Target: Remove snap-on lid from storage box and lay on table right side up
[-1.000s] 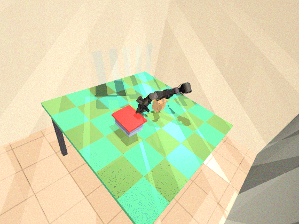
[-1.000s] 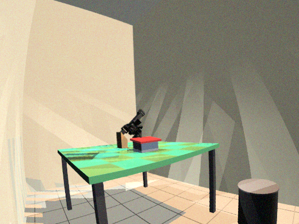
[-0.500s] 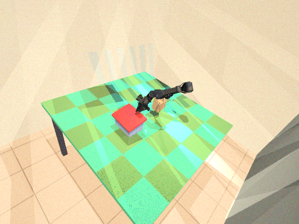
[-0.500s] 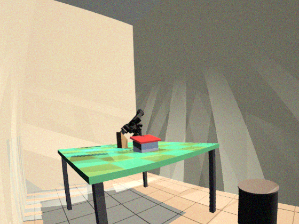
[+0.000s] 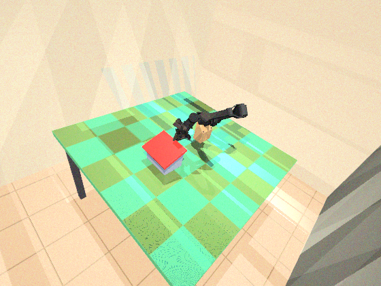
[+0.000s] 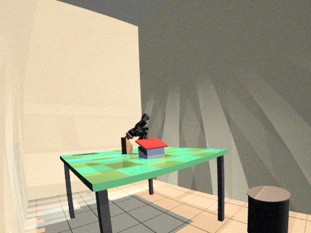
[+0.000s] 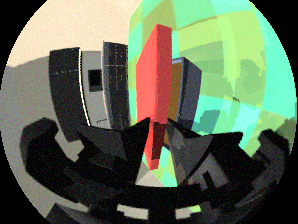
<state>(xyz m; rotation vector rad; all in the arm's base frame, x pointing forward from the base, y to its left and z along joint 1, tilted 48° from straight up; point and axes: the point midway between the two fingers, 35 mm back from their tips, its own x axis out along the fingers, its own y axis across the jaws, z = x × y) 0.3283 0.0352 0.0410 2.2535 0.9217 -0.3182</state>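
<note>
My gripper tip is now 8 cm short of the red lid and 2 cm above it. The rest, counted from my gripper tip: storage box: 10 cm below, 7 cm ahead.
</note>
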